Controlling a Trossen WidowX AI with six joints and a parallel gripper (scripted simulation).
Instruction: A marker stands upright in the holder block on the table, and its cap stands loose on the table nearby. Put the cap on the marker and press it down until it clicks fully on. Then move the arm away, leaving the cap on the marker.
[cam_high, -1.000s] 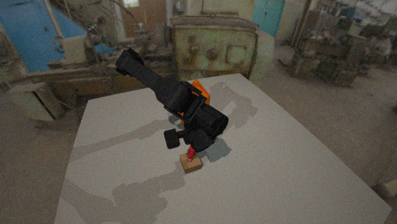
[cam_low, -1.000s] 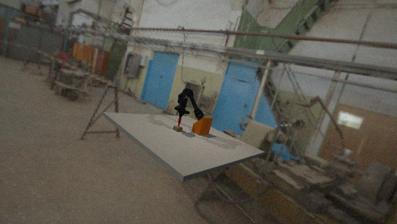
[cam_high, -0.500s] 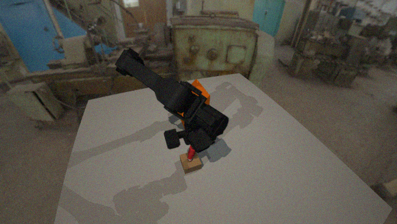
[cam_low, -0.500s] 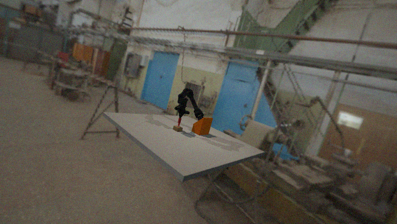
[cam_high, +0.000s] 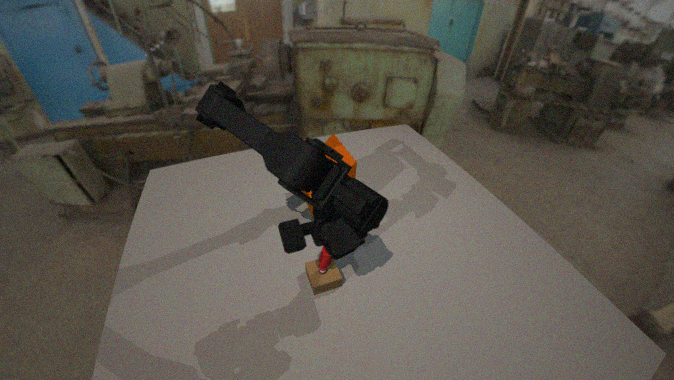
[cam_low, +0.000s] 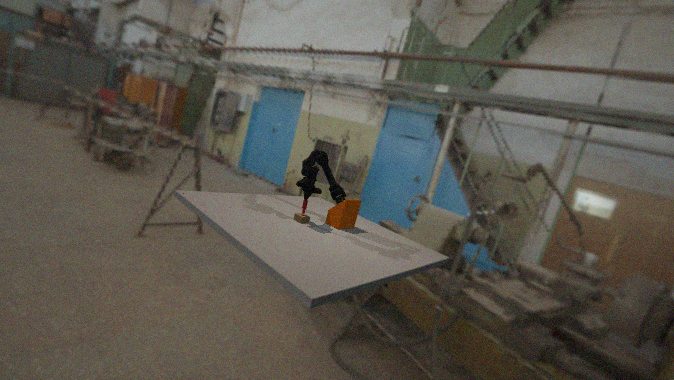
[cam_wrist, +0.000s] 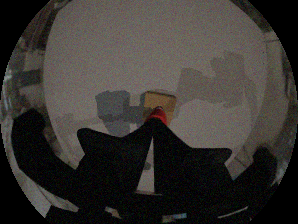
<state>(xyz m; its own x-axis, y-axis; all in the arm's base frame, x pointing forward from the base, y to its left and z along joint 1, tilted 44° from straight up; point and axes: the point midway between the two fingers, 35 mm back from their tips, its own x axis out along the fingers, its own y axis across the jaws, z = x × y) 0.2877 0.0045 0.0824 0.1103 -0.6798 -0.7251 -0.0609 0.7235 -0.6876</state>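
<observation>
Now: gripper tip 10 mm past the red cap, 10 mm to the left of it and 20 mm above it. Round my gripper tip: brown holder block (20 mm behind, 10 mm to the right, 120 mm below).
</observation>
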